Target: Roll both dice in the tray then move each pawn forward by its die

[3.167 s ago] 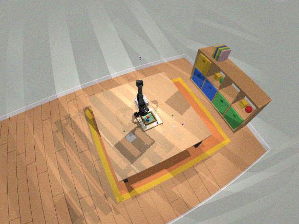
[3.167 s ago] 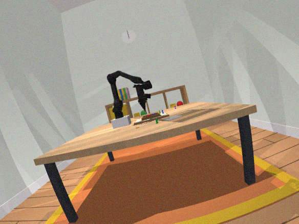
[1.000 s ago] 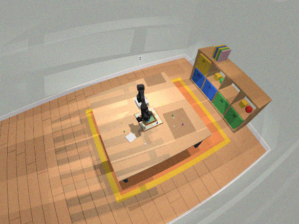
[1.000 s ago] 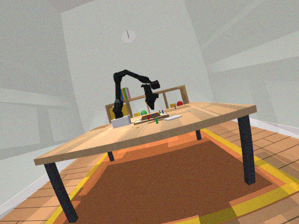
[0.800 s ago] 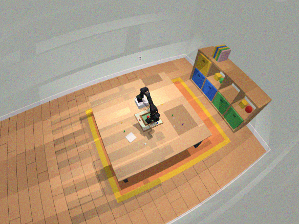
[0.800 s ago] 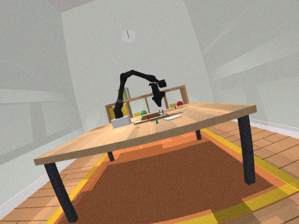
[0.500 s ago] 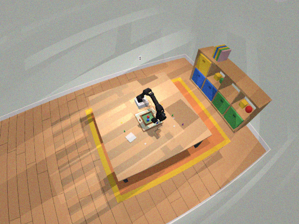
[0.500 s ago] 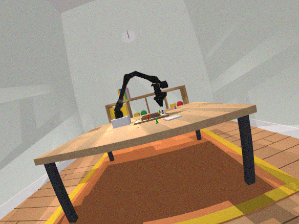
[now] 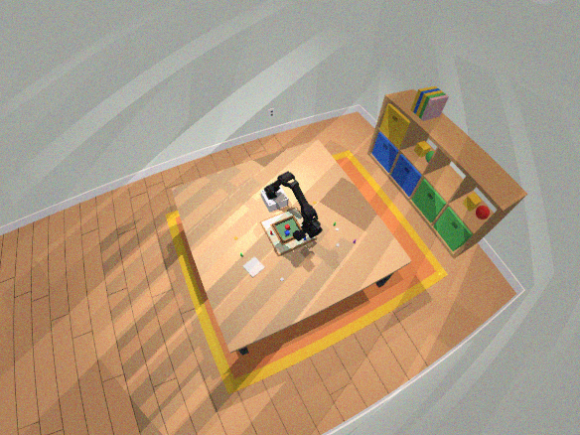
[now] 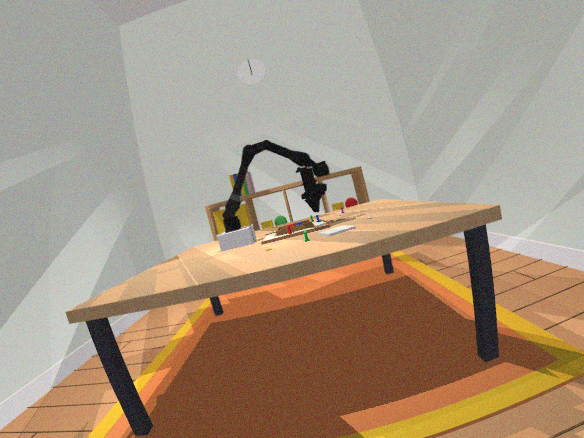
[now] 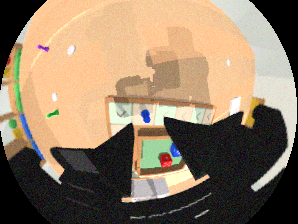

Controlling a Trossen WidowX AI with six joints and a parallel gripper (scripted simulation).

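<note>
My gripper tip is 3 cm above the blue pawn. The rest, counted from my gripper tip: green-floored tray (11 cm behind, 7 cm to the right, 5 cm below); then blue die (9 cm to the right, 9 cm behind, 3 cm below); then red die (13 cm behind, 7 cm to the right, 3 cm below).
</note>
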